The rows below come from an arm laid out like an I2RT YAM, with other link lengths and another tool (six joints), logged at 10 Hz.
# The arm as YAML. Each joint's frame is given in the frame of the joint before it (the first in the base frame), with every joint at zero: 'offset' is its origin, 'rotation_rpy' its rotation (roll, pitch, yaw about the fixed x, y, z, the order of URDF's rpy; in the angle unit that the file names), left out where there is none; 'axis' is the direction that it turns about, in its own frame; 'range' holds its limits. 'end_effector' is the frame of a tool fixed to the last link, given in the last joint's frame.
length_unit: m
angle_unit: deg
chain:
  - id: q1
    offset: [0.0, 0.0, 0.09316]
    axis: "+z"
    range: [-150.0, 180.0]
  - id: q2
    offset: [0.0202, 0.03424, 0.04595]
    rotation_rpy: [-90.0, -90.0, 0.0]
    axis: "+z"
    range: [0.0, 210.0]
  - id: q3
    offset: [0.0, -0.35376, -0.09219]
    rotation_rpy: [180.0, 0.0, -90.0]
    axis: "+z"
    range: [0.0, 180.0]
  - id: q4
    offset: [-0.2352, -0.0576, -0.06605]
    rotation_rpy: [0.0, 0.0, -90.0]
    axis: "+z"
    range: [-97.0, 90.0]
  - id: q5
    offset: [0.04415, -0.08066, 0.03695]
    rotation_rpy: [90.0, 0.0, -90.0]
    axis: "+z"
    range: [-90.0, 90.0]
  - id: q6
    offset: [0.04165, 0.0, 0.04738]
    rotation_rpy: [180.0, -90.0, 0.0]
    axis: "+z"
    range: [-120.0, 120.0]
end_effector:
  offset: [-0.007, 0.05, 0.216]
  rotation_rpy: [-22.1, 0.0, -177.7]
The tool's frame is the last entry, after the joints.
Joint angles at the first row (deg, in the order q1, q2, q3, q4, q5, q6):
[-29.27, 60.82, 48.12, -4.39, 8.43, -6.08]
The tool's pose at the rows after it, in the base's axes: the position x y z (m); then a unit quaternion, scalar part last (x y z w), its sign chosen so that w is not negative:
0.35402 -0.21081 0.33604 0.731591 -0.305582 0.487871 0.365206
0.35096 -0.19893 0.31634 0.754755 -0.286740 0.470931 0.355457
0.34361 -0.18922 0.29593 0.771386 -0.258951 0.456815 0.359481
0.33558 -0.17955 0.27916 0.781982 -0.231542 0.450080 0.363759
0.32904 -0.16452 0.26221 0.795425 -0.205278 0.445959 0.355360
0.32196 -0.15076 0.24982 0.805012 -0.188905 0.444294 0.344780
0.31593 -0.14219 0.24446 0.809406 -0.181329 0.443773 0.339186
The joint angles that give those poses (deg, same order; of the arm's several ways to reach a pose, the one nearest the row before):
[-29.35, 60.73, 47.85, -6.37, 7.01, -7.28]
[-29.35, 60.69, 47.66, -9.50, 5.07, -8.45]
[-29.31, 59.98, 46.19, -11.11, 4.05, -11.39]
[-29.36, 58.78, 44.08, -11.54, 2.94, -14.37]
[-29.36, 57.65, 42.06, -12.31, 0.70, -16.52]
[-29.32, 56.23, 40.29, -13.16, -1.17, -17.57]
[-29.16, 54.88, 39.43, -14.20, -1.99, -17.96]

